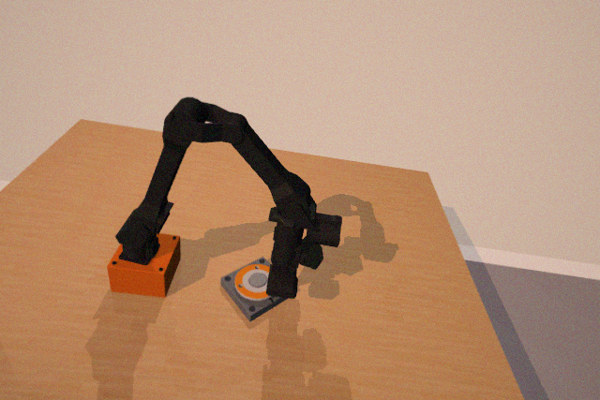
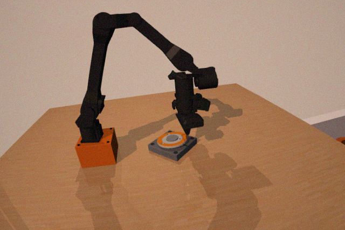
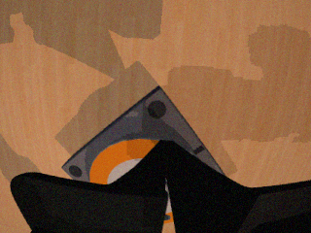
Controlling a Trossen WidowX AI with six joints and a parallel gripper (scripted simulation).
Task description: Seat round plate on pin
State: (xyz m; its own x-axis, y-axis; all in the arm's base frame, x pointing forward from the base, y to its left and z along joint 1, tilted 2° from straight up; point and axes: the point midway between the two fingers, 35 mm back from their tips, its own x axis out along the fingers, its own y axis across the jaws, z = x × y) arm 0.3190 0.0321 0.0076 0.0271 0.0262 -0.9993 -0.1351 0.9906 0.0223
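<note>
Right now my gripper tip is 50 mm past the base and 20 mm above it.
</note>
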